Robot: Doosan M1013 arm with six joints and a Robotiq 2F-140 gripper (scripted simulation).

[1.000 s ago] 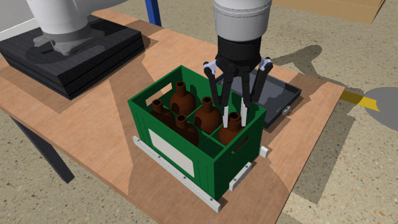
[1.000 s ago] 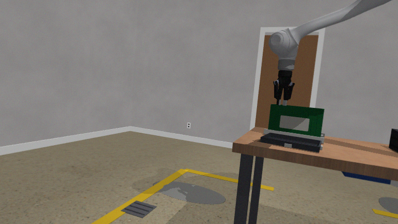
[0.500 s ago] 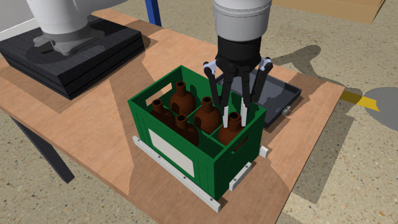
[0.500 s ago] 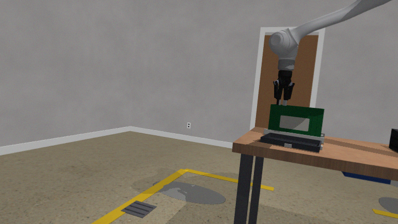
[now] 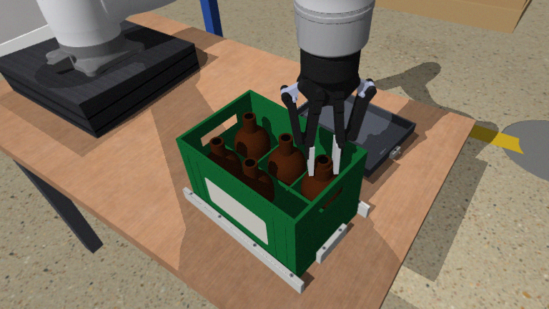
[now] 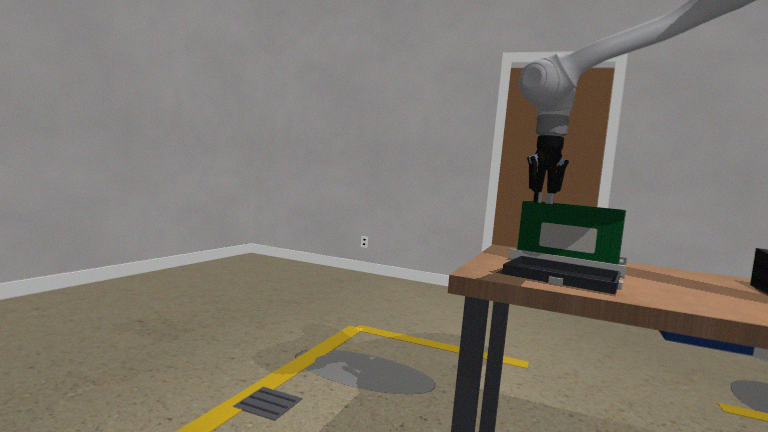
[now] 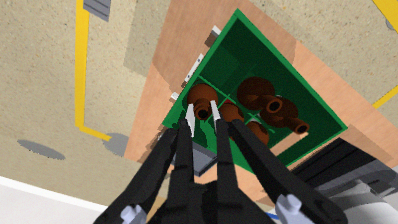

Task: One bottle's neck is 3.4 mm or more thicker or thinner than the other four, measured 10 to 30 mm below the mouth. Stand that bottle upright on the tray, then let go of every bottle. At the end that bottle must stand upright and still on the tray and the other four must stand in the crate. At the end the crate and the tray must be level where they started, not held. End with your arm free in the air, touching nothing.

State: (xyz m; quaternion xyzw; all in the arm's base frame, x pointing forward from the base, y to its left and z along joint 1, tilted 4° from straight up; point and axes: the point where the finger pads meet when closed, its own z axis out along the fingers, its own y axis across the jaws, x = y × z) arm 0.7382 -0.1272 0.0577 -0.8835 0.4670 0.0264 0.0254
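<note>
The crate lies 90 mm below my hand, 90 mm behind it and 20 mm to the right of it. From my hand the other things lie so: grey tray 260 mm to the left, 160 mm below, 60 mm behind.
</note>
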